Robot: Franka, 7 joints.
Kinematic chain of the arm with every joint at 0, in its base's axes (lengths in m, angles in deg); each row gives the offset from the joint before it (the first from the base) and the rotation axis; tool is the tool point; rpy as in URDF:
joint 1: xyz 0 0 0.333 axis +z
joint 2: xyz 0 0 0 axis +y
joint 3: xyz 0 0 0.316 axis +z
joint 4: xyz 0.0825 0 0 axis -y
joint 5: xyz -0.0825 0 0.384 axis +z
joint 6: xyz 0 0 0 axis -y
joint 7: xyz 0.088 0 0 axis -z
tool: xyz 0 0 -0.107 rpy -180 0 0
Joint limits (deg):
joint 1: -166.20..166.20
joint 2: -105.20..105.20
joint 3: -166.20..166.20
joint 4: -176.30..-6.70
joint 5: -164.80..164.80
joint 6: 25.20..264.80
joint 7: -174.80..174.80
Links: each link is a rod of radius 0.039 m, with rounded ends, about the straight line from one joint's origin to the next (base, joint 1, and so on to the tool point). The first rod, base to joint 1, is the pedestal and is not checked.
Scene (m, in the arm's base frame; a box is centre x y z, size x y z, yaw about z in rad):
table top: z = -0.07
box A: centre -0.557 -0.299 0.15 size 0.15 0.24 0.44 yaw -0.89
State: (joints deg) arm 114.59 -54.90 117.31 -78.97 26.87 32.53 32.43
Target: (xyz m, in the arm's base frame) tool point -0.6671 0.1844 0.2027
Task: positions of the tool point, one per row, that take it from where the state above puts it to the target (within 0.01 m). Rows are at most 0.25 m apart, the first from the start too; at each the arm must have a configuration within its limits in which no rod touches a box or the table.
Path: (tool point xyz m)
1: -0.2288 -0.5291 0.4543
2: -0.2965 -0.4889 0.5873
3: -0.3325 -0.4203 0.7187
4: -0.3305 -0.3378 0.8380
5: -0.4518 -0.3350 0.7433
6: -0.5735 -0.2736 0.6264
7: -0.6665 -0.1543 0.4924
8: -0.7037 0.0077 0.3484
9: -0.6671 0.1844 0.2027

